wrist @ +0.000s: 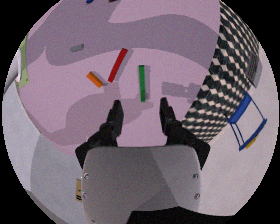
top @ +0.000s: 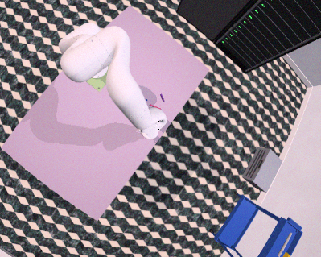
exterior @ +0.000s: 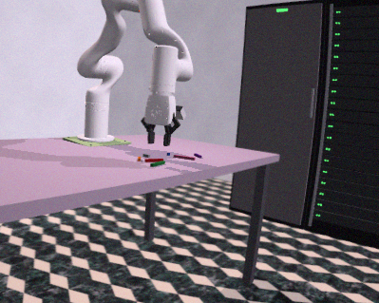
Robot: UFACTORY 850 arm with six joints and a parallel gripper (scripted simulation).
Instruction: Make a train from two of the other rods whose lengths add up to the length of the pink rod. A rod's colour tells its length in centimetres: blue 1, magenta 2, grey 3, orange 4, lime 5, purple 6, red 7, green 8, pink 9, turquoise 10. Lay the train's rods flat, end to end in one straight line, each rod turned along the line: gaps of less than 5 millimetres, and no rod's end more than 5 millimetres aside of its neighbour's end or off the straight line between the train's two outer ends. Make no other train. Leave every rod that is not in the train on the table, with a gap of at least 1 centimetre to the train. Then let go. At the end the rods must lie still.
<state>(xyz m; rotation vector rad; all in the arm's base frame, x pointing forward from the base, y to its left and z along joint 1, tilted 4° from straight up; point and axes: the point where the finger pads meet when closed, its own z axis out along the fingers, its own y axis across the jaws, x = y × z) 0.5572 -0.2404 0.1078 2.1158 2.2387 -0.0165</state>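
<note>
My gripper is now 8 cm above the green rod. Also, from my hand: grey rod (12 cm behind, 10 cm to the left, 8 cm below); red rod (4 cm behind, 4 cm to the left, 8 cm below); short orange rod (9 cm behind, 2 cm to the left, 8 cm below).
</note>
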